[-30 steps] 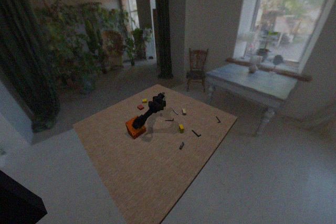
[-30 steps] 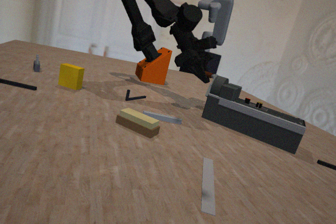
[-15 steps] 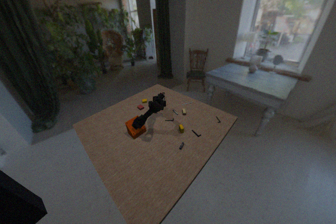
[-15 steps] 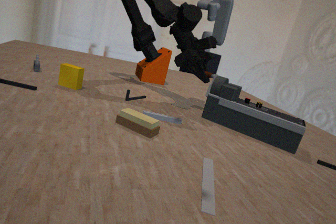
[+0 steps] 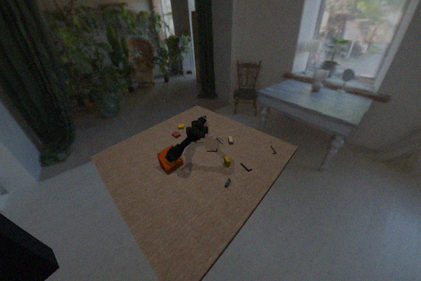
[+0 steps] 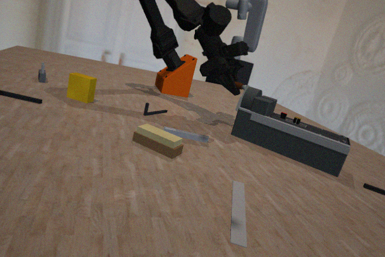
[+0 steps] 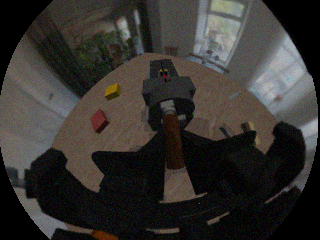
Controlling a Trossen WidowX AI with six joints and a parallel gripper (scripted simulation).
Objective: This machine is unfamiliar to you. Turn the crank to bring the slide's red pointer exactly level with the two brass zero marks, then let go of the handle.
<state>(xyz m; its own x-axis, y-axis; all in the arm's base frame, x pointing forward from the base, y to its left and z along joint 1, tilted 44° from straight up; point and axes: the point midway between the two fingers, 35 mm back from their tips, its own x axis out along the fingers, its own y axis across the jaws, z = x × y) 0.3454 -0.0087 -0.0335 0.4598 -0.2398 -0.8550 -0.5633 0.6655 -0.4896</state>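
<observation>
My gripper tip is now 1 cm past the brown crank handle, 1 cm to the left of it and 2 cm below it. Also, from my gripper tip: red pointer (11 cm ahead, 7 cm to the left, 1 cm below); red block (7 cm behind, 24 cm to the left, 8 cm below); grey bar (9 cm ahead, 18 cm to the right, 9 cm below).
</observation>
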